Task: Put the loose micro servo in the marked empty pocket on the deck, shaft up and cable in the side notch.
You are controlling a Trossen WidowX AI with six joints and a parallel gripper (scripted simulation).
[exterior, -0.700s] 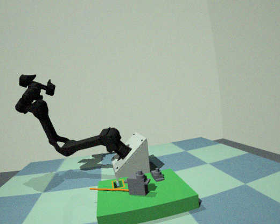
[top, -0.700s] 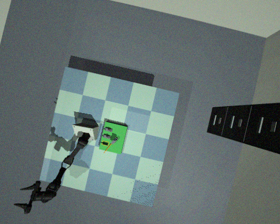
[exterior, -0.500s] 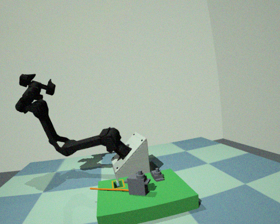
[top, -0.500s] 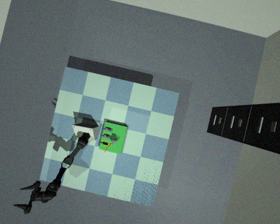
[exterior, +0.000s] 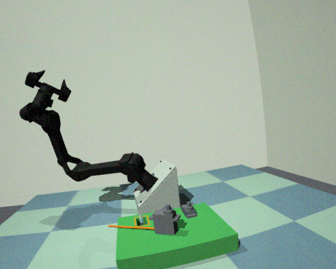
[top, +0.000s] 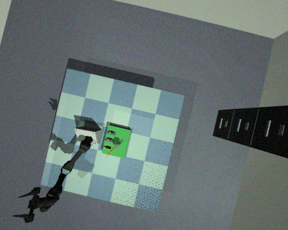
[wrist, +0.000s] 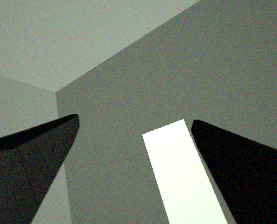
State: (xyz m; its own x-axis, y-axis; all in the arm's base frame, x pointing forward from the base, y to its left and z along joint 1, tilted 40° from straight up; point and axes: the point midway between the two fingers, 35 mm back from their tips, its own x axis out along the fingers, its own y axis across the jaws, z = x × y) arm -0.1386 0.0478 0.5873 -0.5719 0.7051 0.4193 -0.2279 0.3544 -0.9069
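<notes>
Now: the green deck 49 cm ahead of my gripper tip, 31 cm to the left of it and 57 cm below it.
</notes>
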